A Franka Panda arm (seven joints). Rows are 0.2 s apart.
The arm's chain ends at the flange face. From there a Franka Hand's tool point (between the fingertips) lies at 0.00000 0.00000 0.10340 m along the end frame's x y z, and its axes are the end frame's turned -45 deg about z.
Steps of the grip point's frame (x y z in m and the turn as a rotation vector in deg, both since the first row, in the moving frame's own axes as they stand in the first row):
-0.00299, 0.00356, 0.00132, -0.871, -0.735, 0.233
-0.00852, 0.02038, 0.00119, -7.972, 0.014, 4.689
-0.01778, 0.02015, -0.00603, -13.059, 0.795, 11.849
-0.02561, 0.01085, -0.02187, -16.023, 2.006, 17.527
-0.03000, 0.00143, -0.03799, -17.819, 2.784, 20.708
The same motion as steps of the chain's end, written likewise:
0.00023, 0.00258, 0.00134, -1.136, 0.096, 0.233
-0.00135, 0.00991, 0.00219, -5.627, 5.647, 4.689
-0.01412, 0.00960, -0.00336, -8.672, 9.796, 11.849
-0.03009, 0.00494, -0.01782, -9.912, 12.748, 17.527
-0.04210, -0.00090, -0.03296, -10.631, 14.569, 20.708

